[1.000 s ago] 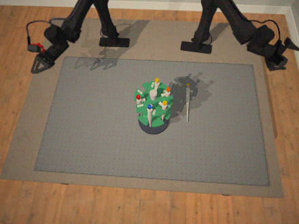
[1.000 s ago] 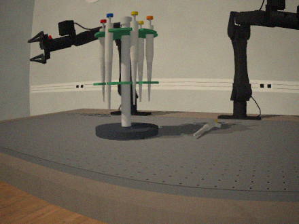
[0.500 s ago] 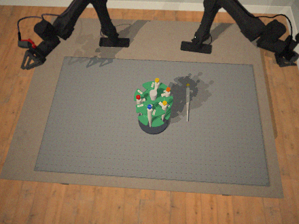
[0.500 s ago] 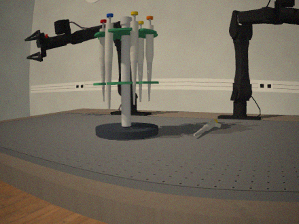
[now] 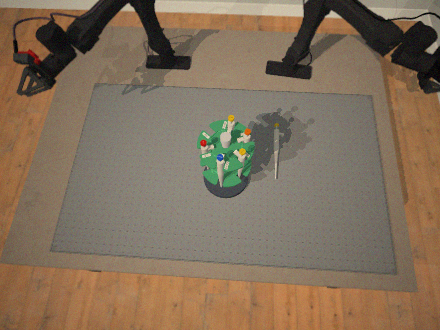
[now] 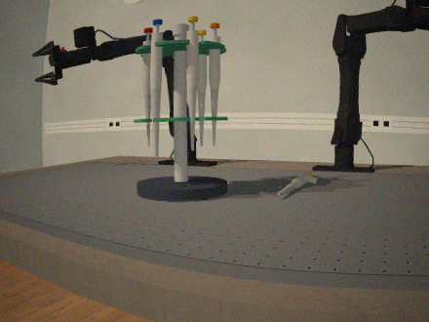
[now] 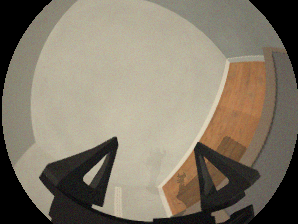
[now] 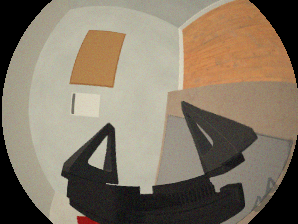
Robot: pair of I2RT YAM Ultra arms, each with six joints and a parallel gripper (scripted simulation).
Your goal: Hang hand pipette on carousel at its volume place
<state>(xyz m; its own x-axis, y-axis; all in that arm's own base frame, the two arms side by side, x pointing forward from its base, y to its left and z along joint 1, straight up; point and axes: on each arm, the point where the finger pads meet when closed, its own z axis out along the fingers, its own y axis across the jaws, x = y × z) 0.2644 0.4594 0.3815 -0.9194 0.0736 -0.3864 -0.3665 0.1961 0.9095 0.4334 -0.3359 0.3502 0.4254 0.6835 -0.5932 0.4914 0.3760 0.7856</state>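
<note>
Right now the pipette is 11 cm ahead of my left hand, 47 cm to the right of it and 36 cm below it.
</note>
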